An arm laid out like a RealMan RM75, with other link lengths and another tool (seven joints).
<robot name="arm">
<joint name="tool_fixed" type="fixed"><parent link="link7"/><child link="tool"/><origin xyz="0 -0.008 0.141" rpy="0 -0.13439 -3.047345"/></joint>
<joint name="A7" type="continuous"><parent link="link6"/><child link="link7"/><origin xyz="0 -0.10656 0" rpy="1.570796 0 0"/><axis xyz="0 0 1"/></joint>
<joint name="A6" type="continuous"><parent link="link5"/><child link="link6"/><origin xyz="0 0 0" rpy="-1.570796 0 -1.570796"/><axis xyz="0 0 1"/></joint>
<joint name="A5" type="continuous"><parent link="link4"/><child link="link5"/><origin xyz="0.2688 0 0" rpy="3.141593 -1.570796 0"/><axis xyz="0 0 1"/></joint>
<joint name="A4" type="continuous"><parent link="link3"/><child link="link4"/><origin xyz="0 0 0" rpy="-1.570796 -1.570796 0"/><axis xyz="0 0 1"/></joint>
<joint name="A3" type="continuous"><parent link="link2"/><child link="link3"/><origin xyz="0 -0.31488 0" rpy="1.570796 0 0"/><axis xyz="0 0 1"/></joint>
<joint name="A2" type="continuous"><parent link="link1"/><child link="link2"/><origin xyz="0 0 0" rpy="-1.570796 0 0"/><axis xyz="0 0 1"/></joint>
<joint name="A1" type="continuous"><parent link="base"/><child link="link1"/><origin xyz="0 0 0.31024"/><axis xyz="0 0 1"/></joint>
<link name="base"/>
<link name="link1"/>
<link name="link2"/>
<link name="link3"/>
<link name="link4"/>
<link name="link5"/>
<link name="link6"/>
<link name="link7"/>
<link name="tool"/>
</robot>
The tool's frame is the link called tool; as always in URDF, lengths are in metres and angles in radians. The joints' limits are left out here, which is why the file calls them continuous.
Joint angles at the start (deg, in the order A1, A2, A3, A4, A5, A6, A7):
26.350, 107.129, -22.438, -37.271, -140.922, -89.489, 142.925
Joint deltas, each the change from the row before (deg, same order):
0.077, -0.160, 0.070, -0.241, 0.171, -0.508, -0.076
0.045, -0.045, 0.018, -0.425, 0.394, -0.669, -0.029
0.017, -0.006, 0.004, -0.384, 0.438, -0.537, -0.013
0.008, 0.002, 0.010, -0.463, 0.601, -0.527, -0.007
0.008, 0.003, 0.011, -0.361, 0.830, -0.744, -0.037
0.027, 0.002, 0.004, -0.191, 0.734, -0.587, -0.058
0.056, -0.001, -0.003, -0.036, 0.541, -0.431, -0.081
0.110, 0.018, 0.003, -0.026, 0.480, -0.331, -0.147
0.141, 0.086, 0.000, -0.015, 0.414, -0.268, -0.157
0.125, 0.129, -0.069, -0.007, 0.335, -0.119, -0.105
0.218, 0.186, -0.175, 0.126, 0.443, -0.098, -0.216
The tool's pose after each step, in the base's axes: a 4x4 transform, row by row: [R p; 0 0 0 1], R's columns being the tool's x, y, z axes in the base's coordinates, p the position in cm. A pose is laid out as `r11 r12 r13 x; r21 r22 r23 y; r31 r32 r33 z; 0 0 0 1`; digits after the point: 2 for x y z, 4 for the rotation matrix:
0.2550 0.9670 0.0020 48.10; 0.9256 -0.2447 0.2889 40.05; 0.2799 -0.0718 -0.9574 7.50; 0 0 0 1
0.2479 0.9688 -0.0059 47.77; 0.9275 -0.2356 0.2901 40.15; 0.2797 -0.0774 -0.9570 7.73; 0 0 0 1
0.2421 0.9702 -0.0135 47.47; 0.9288 -0.2277 0.2924 40.25; 0.2806 -0.0834 -0.9562 7.91; 0 0 0 1
0.2353 0.9717 -0.0223 47.13; 0.9295 -0.2183 0.2973 40.40; 0.2841 -0.0907 -0.9545 8.15; 0 0 0 1
0.2280 0.9729 -0.0375 46.65; 0.9309 -0.2066 0.3013 40.53; 0.2854 -0.1036 -0.9528 8.33; 0 0 0 1
0.2220 0.9737 -0.0515 46.23; 0.9321 -0.1964 0.3043 40.65; 0.2862 -0.1156 -0.9512 8.44; 0 0 0 1
0.2171 0.9741 -0.0630 45.89; 0.9334 -0.1883 0.3054 40.73; 0.2857 -0.1251 -0.9501 8.47; 0 0 0 1
0.2108 0.9748 -0.0731 45.56; 0.9348 -0.1792 0.3068 40.87; 0.2859 -0.1330 -0.9490 8.49; 0 0 0 1
0.2045 0.9754 -0.0828 45.22; 0.9362 -0.1702 0.3074 41.01; 0.2857 -0.1404 -0.9480 8.43; 0 0 0 1
0.1996 0.9757 -0.0902 44.94; 0.9374 -0.1634 0.3075 41.13; 0.2853 -0.1460 -0.9473 8.31; 0 0 0 1
0.1920 0.9762 -0.1006 44.55; 0.9397 -0.1533 0.3058 41.32; 0.2831 -0.1532 -0.9468 8.06; 0 0 0 1

